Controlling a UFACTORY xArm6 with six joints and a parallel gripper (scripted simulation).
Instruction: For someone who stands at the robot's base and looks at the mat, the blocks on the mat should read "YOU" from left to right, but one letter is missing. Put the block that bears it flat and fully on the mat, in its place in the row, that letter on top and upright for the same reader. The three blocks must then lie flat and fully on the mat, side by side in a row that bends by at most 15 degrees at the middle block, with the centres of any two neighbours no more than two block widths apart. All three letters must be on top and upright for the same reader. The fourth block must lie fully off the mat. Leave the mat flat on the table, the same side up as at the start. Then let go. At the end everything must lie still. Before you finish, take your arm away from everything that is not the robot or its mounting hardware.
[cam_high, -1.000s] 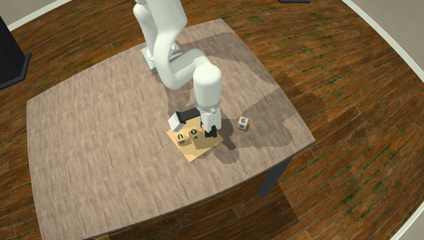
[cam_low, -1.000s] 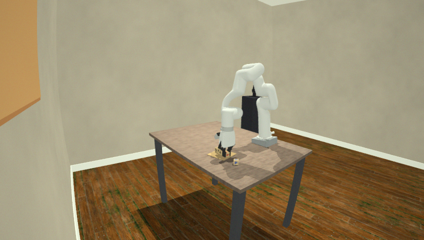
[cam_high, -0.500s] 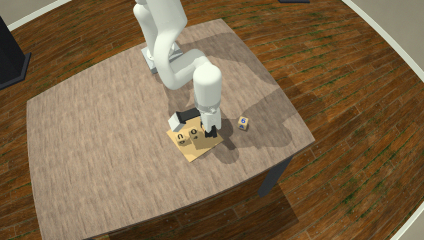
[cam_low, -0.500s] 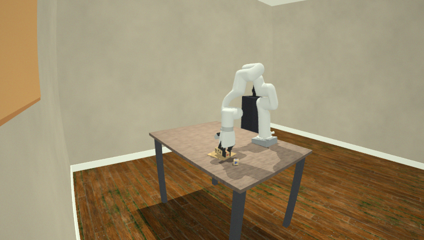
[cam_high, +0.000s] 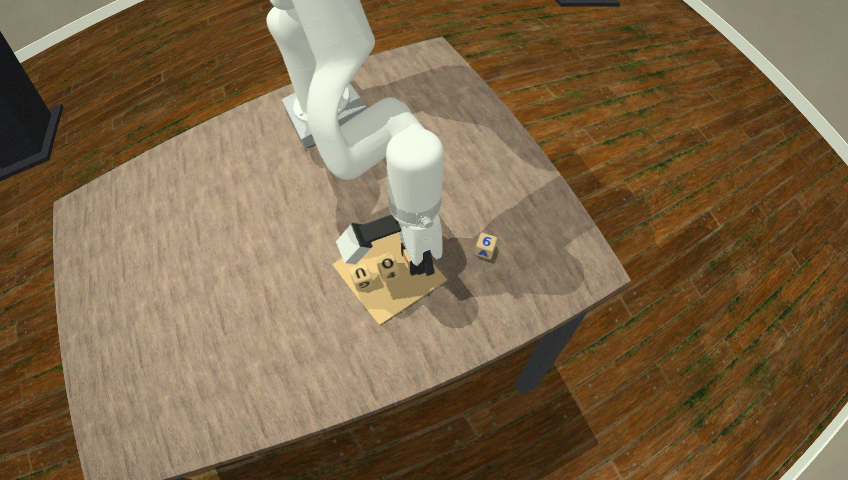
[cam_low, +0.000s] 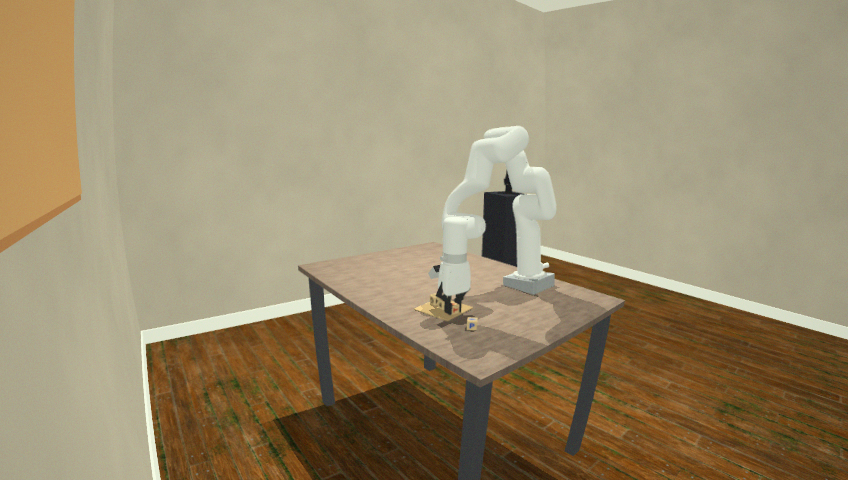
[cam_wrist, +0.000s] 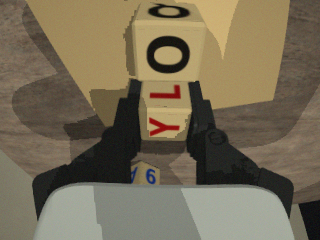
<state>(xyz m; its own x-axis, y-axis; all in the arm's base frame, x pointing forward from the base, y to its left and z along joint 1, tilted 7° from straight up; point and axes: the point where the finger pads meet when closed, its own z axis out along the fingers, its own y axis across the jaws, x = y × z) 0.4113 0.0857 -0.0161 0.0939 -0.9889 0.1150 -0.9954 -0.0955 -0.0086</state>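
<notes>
Now: hand 1 cm above the letter block. The rest, counted from my hand: tan mat (5 cm to the right, 2 cm below).
</notes>
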